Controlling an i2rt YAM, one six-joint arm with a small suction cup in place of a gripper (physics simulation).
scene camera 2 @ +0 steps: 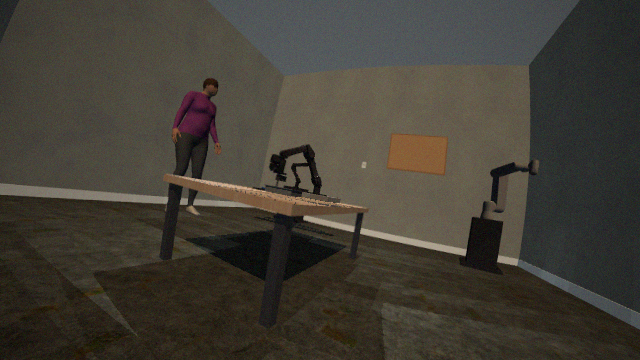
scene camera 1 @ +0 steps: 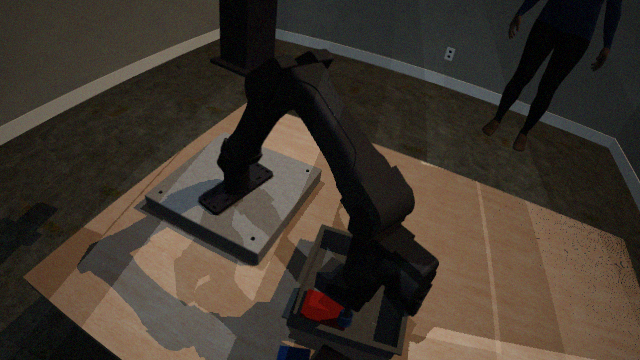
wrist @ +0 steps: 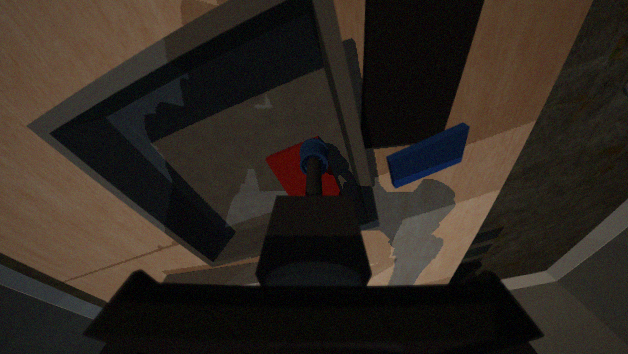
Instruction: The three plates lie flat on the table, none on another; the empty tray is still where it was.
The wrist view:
suction cup: 311, 146
blue plate: 445, 149
red plate: 285, 164, on a grey tray
